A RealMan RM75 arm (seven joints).
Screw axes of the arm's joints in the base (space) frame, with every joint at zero. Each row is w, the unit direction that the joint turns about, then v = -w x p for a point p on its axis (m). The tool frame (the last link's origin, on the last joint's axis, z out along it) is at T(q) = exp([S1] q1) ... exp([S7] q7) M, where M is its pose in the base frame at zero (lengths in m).
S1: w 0 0 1 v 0 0 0
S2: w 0 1 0 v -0.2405 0 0
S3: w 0 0 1 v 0 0 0
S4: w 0 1 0 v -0.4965 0 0
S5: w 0 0 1 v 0 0 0
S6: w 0 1 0 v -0.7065 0 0
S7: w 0 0 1 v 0 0 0
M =
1 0 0 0
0 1 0 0
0 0 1 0.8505
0 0 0 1
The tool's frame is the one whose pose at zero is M.
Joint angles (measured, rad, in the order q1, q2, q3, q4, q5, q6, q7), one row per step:
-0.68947, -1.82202, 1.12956, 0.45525, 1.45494, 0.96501, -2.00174
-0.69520, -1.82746, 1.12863, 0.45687, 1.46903, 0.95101, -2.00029
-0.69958, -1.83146, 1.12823, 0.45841, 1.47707, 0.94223, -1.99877
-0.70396, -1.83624, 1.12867, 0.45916, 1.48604, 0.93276, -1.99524
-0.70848, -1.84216, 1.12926, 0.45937, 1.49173, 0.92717, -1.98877
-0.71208, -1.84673, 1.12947, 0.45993, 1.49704, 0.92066, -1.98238
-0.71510, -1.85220, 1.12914, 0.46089, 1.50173, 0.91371, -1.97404
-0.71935, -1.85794, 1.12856, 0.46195, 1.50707, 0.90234, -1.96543
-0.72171, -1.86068, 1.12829, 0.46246, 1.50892, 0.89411, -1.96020
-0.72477, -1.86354, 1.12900, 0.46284, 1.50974, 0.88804, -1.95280
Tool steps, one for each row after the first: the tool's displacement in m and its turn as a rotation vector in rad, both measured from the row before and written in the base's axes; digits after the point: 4 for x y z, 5 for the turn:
0.0011, 0.0017, -0.0023, 0.00190, 0.01459, -0.00049
0.0013, 0.0013, -0.0016, 0.00146, 0.00865, -0.00207
0.0011, 0.0010, -0.0023, 0.00046, 0.01096, -0.00273
0.0019, 0.0007, -0.0030, -0.00154, 0.00772, -0.00657
0.0013, 0.0007, -0.0021, 0.00062, 0.00854, -0.00532
0.0013, 0.0006, -0.0023, 0.00152, 0.00857, -0.00607
0.0014, 0.0013, -0.0021, 0.00460, 0.01073, -0.00515
0.0006, 0.0010, -0.0008, 0.00473, 0.00638, -0.00199
0.0013, 0.0009, -0.0011, 0.00302, 0.00666, -0.00548

